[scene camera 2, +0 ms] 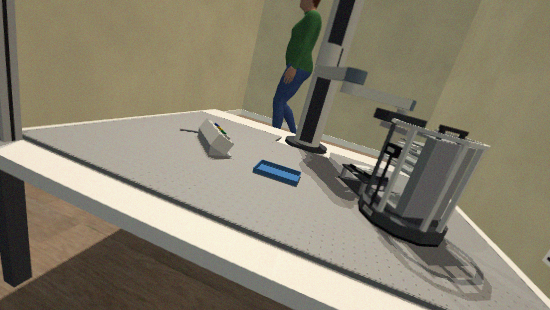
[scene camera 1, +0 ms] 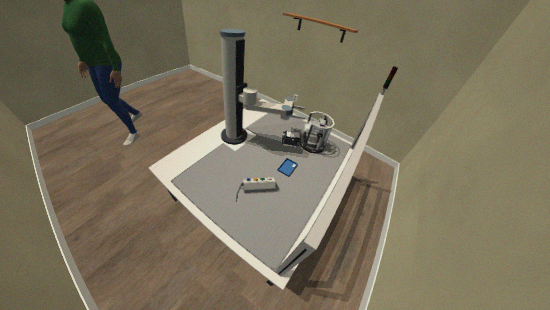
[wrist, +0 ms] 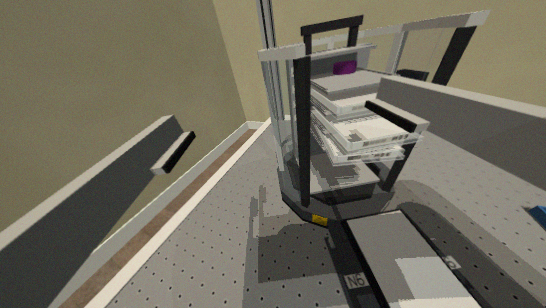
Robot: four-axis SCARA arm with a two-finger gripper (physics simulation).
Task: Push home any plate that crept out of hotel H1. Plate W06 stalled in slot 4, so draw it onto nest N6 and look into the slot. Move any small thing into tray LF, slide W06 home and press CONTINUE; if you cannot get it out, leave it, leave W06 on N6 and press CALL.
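Frame: origin at the arm's base, x down, y ahead, z right, level; metres.
Seen in the pictures: gripper, fingertip midpoint: (scene camera 2: 427, 137) (scene camera 1: 305, 113) (wrist: 276, 109); arm's base at its link origin: (scene camera 2: 305, 145) (scene camera 1: 234, 135).
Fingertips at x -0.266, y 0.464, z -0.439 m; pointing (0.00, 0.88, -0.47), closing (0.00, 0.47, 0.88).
Note:
Offsets run from my fingertips to a thing's top centre.
Hotel H1 @(dx -0.056, dy +0.168, dz +0.037 m) (scene camera 1: 314, 148) (scene camera 2: 405, 232) (wrist: 302, 130) stands on the table. In the wrist view, a purple thing @(dx -0.001, dy +0.191, dz +0.040 m) (wrist: 345, 67) lies on the grey surface near its top. White plates are stacked below; two lower ones @(dx +0.055, dy +0.118, dz +0.063 m) (wrist: 382, 140) @(dx +0.080, dy +0.124, dz +0.059 m) (wrist: 367, 157) reach further forward than the upper one @(dx +0.027, dy +0.146, dz +0.047 m) (wrist: 356, 106). Nest N6 @(dx +0.183, dy -0.016, dz +0.140 m) (scene camera 1: 291, 141) (wrist: 356, 280) stands before the hotel and bears a flat, dark-edged piece @(dx +0.170, dy -0.008, dz +0.136 m) (wrist: 375, 235) with a light top. Plate W06's label is not readable. My gripper (scene camera 1: 300, 113) (wrist: 276, 109) is open and empty, above N6 and outside the hotel. Tray LF @(dx +0.236, dy +0.139, dz +0.445 m) (scene camera 1: 286, 173) (scene camera 2: 275, 177) (wrist: 539, 217) is blue.
A white button box @(dx +0.169, dy +0.076, dz +0.741 m) (scene camera 1: 259, 185) (scene camera 2: 215, 140) with coloured buttons stands beyond the tray. The arm's column (scene camera 1: 232, 85) (scene camera 2: 316, 110) rises at the table's back. A long pale barrier (scene camera 1: 345, 175) runs along one table edge. A person in green (scene camera 1: 92, 40) (scene camera 2: 304, 42) stands behind the table.

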